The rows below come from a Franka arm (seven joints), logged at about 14 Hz.
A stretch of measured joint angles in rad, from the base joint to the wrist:
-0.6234, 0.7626, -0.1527, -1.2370, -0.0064, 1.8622, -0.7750
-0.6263, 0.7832, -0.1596, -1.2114, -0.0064, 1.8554, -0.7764
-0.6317, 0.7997, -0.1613, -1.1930, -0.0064, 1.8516, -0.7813
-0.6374, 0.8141, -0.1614, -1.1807, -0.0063, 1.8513, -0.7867
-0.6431, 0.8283, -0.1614, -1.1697, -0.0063, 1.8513, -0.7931
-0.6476, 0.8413, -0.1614, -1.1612, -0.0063, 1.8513, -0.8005
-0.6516, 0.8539, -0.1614, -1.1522, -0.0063, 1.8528, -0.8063
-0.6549, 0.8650, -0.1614, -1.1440, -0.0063, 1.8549, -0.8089
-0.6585, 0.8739, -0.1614, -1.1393, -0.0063, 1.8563, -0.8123
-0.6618, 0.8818, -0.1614, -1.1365, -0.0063, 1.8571, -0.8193
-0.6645, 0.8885, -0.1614, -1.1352, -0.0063, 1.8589, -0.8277
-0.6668, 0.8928, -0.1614, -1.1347, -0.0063, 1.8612, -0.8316
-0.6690, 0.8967, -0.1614, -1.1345, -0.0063, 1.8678, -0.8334
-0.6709, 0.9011, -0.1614, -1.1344, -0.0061, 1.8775, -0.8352
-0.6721, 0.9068, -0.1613, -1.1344, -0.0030, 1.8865, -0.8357
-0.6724, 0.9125, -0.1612, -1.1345, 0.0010, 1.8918, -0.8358
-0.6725, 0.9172, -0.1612, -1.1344, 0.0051, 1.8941, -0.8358
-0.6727, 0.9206, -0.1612, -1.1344, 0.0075, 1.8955, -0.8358
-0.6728, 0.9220, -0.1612, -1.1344, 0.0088, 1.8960, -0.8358
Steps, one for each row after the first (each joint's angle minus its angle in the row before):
-0.0029, 0.0206, -0.0069, 0.0256, 0.0000, -0.0068, -0.0014
-0.0054, 0.0165, -0.0017, 0.0184, 0.0000, -0.0038, -0.0049
-0.0057, 0.0144, -0.0001, 0.0123, 0.0001, -0.0003, -0.0054
-0.0057, 0.0142, 0.0000, 0.0110, 0.0000, 0.0000, -0.0064
-0.0045, 0.0130, 0.0000, 0.0085, 0.0000, 0.0000, -0.0074
-0.0040, 0.0126, 0.0000, 0.0090, 0.0000, 0.0015, -0.0058
-0.0033, 0.0111, 0.0000, 0.0082, 0.0000, 0.0021, -0.0026
-0.0036, 0.0089, 0.0000, 0.0047, 0.0000, 0.0014, -0.0034
-0.0033, 0.0079, 0.0000, 0.0028, 0.0000, 0.0008, -0.0070
-0.0027, 0.0067, 0.0000, 0.0013, 0.0000, 0.0018, -0.0084
-0.0023, 0.0043, 0.0000, 0.0005, 0.0000, 0.0023, -0.0039
-0.0022, 0.0039, 0.0000, 0.0002, 0.0000, 0.0066, -0.0018
-0.0019, 0.0044, 0.0000, 0.0001, 0.0002, 0.0097, -0.0018
-0.0012, 0.0057, 0.0001, 0.0000, 0.0031, 0.0090, -0.0005
-0.0003, 0.0057, 0.0001, -0.0001, 0.0040, 0.0053, -0.0001
-0.0001, 0.0047, 0.0000, 0.0001, 0.0041, 0.0023, 0.0000
-0.0002, 0.0034, 0.0000, 0.0000, 0.0024, 0.0014, 0.0000
-0.0001, 0.0014, 0.0000, 0.0000, 0.0013, 0.0005, 0.0000

